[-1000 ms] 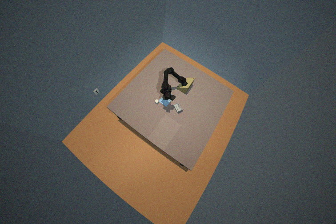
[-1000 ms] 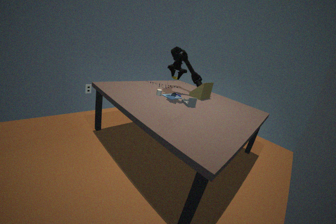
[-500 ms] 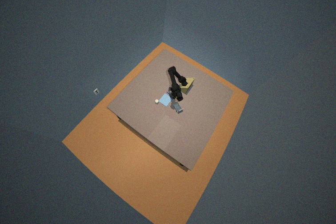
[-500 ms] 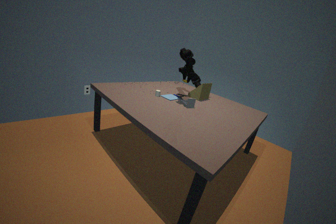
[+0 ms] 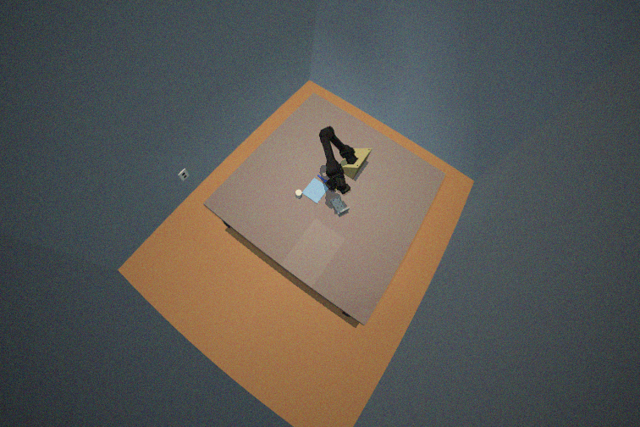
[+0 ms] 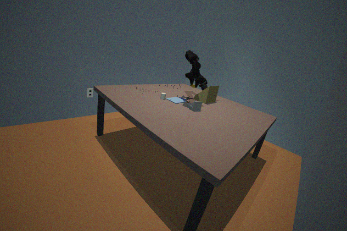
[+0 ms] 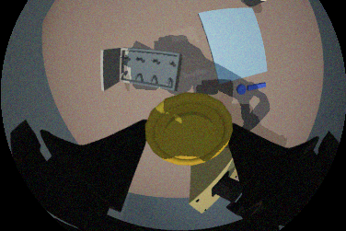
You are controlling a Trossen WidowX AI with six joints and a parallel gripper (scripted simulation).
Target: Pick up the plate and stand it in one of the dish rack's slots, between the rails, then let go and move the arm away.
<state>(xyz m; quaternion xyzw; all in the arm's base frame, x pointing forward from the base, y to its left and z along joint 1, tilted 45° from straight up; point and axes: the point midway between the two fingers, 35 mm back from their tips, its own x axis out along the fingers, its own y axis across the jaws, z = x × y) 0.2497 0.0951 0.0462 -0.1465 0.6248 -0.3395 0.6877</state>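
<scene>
The dish rack lies 40 mm ahead of my gripper tip, 80 mm to the left of it and 140 mm below it. The rest, counted from my gripper tip: light blue mat 50 mm ahead, 120 mm to the right, 160 mm below; then yellow plate 10 mm above; then white cup 160 mm ahead, 190 mm to the right, 140 mm below.
</scene>
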